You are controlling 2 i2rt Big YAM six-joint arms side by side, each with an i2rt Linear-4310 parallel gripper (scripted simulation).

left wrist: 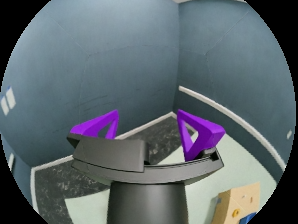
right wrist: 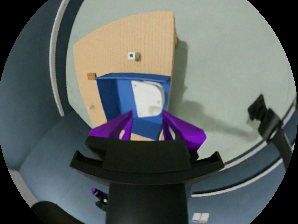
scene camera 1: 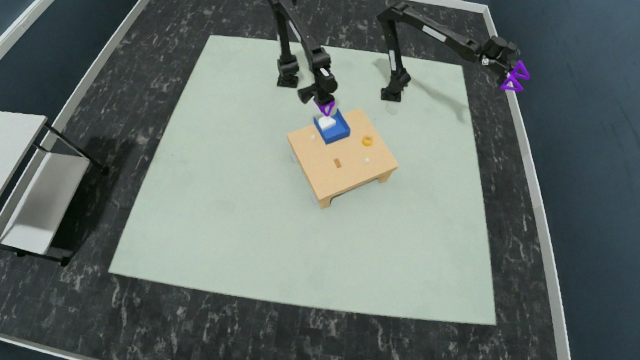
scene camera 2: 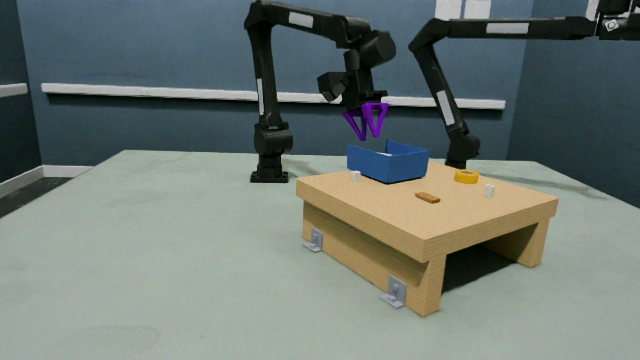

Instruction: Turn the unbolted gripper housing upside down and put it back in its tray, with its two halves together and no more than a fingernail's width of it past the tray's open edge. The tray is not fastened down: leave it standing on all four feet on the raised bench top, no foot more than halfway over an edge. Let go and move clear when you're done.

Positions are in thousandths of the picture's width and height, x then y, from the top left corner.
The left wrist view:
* my left gripper: 495, 507
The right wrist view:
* my right gripper: 495, 507
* blue tray: 391, 422
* white gripper housing: 502, 440
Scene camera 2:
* my right gripper: 577, 385
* blue tray: 637, 451
